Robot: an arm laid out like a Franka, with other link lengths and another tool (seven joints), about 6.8 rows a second.
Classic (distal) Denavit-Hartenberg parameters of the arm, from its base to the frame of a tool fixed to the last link. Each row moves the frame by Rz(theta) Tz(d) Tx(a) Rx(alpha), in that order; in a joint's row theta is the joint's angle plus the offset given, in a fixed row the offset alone. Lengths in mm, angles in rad.
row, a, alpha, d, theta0
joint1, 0, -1.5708, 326.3, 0
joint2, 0, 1.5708, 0, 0
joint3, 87.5, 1.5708, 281.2, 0
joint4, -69.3, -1.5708, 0, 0
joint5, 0, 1.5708, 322.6, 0
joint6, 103, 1.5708, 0, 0
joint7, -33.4, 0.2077, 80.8, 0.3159
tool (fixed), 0, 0, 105.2, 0
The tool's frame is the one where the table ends.
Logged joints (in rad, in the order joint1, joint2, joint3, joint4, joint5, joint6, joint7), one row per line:
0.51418 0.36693 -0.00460 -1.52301 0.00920 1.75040 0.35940
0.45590 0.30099 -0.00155 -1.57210 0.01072 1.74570 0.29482
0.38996 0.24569 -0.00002 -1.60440 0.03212 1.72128 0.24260
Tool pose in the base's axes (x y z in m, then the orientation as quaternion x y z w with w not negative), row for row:
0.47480 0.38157 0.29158 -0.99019 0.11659 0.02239 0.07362
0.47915 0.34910 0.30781 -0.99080 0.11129 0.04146 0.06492
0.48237 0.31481 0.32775 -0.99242 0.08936 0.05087 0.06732
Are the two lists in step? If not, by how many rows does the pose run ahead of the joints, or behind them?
The pose runs 2 rows behind the joints: the pose in row i belongs to the joints in row i - 2.
